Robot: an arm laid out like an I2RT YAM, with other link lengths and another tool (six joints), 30 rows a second.
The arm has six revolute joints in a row. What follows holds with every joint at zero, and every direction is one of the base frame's. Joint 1 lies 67.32 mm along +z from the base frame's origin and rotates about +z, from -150 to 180 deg. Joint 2 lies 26.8 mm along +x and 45.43 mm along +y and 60.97 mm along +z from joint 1 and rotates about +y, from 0 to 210 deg. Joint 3 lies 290.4 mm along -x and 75.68 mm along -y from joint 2 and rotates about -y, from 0 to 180 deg. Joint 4 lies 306.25 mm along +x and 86 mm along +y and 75 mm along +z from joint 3 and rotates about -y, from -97 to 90 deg. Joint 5 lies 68.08 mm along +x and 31.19 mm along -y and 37.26 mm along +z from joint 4 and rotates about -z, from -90 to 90 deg. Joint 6 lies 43.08 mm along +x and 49 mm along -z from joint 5 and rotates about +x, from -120 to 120 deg. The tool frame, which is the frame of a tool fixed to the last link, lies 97 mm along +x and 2 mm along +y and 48 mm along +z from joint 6; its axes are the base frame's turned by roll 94.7, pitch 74.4 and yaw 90 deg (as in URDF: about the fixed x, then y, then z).
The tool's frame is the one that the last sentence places.
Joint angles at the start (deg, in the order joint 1, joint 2, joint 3, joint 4, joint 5, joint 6):
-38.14 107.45 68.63 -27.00 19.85 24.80
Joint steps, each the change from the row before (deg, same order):
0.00 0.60 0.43 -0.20 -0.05 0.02
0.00 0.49 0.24 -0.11 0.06 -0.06
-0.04 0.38 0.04 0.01 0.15 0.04
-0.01 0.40 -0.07 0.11 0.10 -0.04
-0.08 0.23 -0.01 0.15 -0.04 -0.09
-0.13 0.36 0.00 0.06 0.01 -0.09
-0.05 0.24 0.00 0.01 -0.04 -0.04
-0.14 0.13 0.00 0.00 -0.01 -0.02
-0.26 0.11 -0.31 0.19 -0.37 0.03
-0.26 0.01 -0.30 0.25 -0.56 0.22
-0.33 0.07 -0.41 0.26 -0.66 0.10
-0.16 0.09 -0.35 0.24 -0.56 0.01
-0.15 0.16 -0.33 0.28 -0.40 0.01
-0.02 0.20 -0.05 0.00 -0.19 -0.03
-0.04 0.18 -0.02 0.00 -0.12 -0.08
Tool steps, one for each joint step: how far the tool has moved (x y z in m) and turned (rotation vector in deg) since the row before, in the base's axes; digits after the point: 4 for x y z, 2 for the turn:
0.0012 -0.0008 -0.0025 0.27 0.25 0.00
0.0005 -0.0005 -0.0026 0.17 0.35 0.03
-0.0005 -0.0005 -0.0028 0.10 0.32 -0.13
-0.0004 0.0000 -0.0036 0.15 0.36 -0.01
-0.0002 -0.0006 -0.0018 0.08 0.09 0.01
-0.0008 -0.0008 -0.0029 0.17 0.29 -0.06
-0.0003 -0.0002 -0.0021 0.17 0.18 0.00
-0.0009 -0.0008 -0.0011 0.09 0.11 -0.12
-0.0019 -0.0004 -0.0030 0.41 -0.05 -0.15
-0.0015 -0.0004 -0.0022 0.46 -0.39 -0.25
-0.0022 -0.0002 -0.0035 0.62 -0.27 -0.17
-0.0011 0.0006 -0.0032 0.53 -0.18 0.04
-0.0011 0.0004 -0.0034 0.42 -0.08 -0.01
-0.0001 0.0005 -0.0022 0.29 0.09 0.07
-0.0002 0.0001 -0.0018 0.21 0.12 0.07

